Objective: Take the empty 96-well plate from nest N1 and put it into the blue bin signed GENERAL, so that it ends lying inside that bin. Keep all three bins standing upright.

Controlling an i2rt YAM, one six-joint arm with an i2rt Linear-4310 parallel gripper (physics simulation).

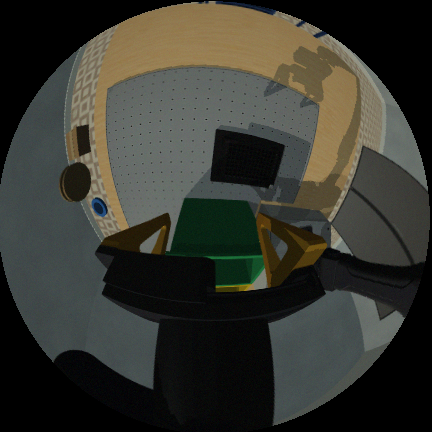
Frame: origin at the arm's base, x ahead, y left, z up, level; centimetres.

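Seen in the pictures: gripper, fingertip midpoint: (213, 217).
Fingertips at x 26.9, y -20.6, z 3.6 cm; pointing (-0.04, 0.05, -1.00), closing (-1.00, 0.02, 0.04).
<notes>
Pixels of each thing's top centre, then the offset from my fingertips to it. Level surfaces: height alone.
- dark rectangular block, middle of its top: (250, 162) dx -8.7, dy -2.0, dz -15.9 cm
- green bin, middle of its top: (218, 274) dx -0.8, dy +14.5, dz -0.5 cm
- yellow bin, middle of its top: (213, 293) dx +0.5, dy +27.6, dz -0.5 cm
- perforated grey board, its level: dz -18.5 cm
A dark rectangular block (247, 159) with a fine grid of wells on top, which looks like the 96-well plate in its nest, sits on the perforated grey board beyond the fingers; no N1 label is readable. My gripper (213, 217) is open, with its two orange fingers wide apart and no plate between them. The green bin (215, 225) stands upright beyond and between the fingers, nearer than the dark block. A strip of the yellow bin (229, 288) shows below it, mostly hidden by the gripper body. The blue GENERAL bin does not show.
The perforated grey board (145, 130) lies on a wooden table (165, 35). A grey device (317, 218) stands right of the green bin, partly behind the right finger. A dark panel (385, 210) is at the far right. A round dark stool (76, 182) and a blue round object (99, 207) are left of the table.
</notes>
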